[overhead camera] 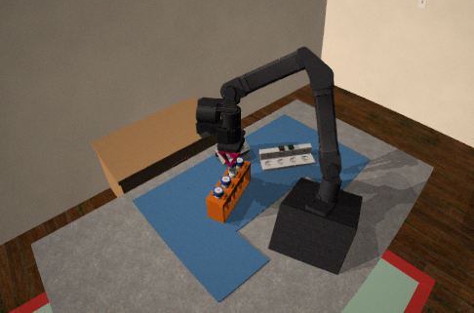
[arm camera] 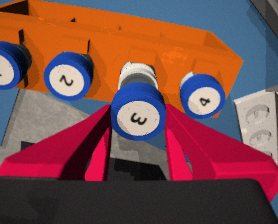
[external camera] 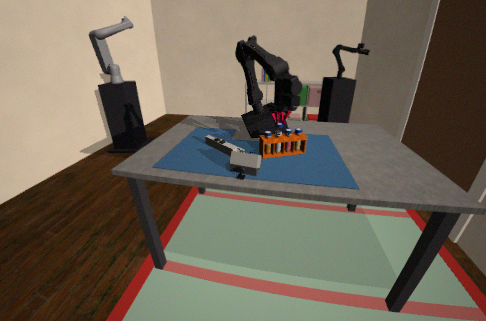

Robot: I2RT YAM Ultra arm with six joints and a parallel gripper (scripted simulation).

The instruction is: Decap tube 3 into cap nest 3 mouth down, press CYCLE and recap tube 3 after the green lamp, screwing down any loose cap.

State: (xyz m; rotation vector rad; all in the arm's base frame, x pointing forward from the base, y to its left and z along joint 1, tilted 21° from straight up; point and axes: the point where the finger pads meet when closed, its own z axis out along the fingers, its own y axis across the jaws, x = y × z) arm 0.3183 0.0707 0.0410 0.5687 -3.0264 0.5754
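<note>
Now: the green ready key 17 cm to the right of my hand, 10 cm below it and 9 cm ahead of it. Round my hand: grey key desk 16 cm to the right, 11 cm below, 11 cm ahead; then blue cap 1 cm below; then blue cycle key 13 cm to the right, 10 cm below, 10 cm ahead.
</note>
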